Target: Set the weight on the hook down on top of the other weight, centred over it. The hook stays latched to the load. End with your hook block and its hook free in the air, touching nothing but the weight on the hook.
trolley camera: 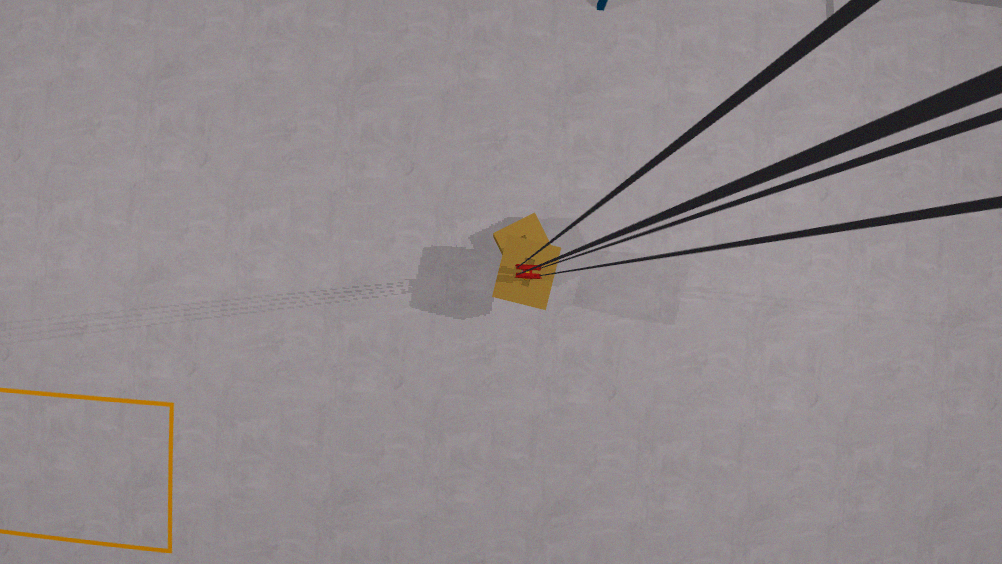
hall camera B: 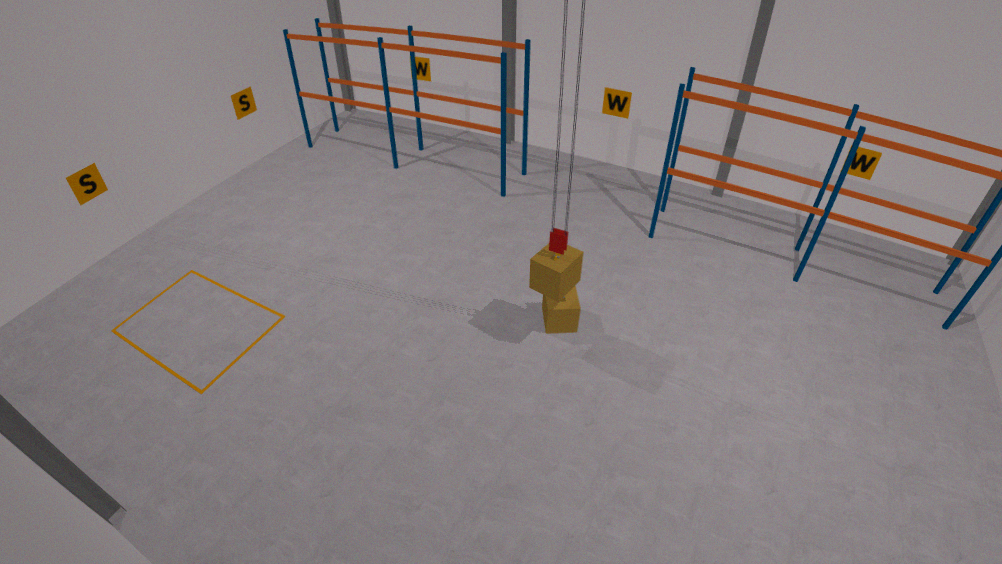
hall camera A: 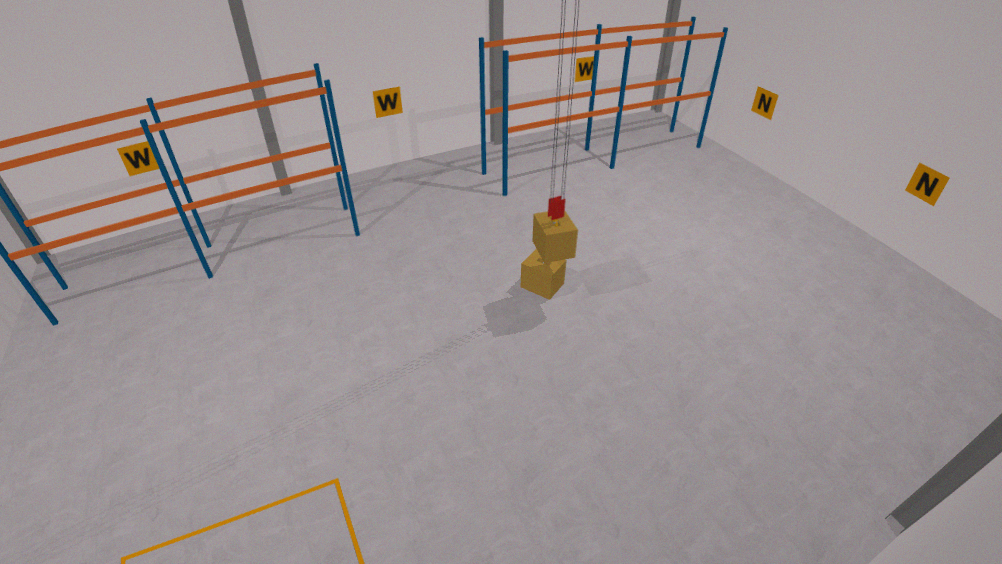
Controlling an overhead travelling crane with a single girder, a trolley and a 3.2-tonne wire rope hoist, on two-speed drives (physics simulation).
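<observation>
A yellow box-shaped weight (hall camera A: pixel 558 243) (hall camera B: pixel 552 275) (trolley camera: pixel 521 291) hangs level under my red hook block (hall camera A: pixel 556 208) (hall camera B: pixel 558 241) (trolley camera: pixel 527 271). The hook is small and partly hidden, but the weight hangs from it. The other yellow weight (hall camera A: pixel 540 278) (hall camera B: pixel 561 320) (trolley camera: pixel 519 228) stands on the floor, lower than the hanging one and turned differently. In the trolley view the hanging weight overlaps its lower part, and the floor weight shows past its upper edge. The two are not centred. Whether a narrow gap lies between them is hard to tell.
Blue and orange racks stand along the W wall, one rack (hall camera A: pixel 504 126) (hall camera B: pixel 503 126) and another rack (hall camera A: pixel 176 199) (hall camera B: pixel 826 210). A yellow marked rectangle (hall camera A: pixel 229 519) (hall camera B: pixel 237 294) (trolley camera: pixel 171 476) is on the floor. Shadows lie beside the weights.
</observation>
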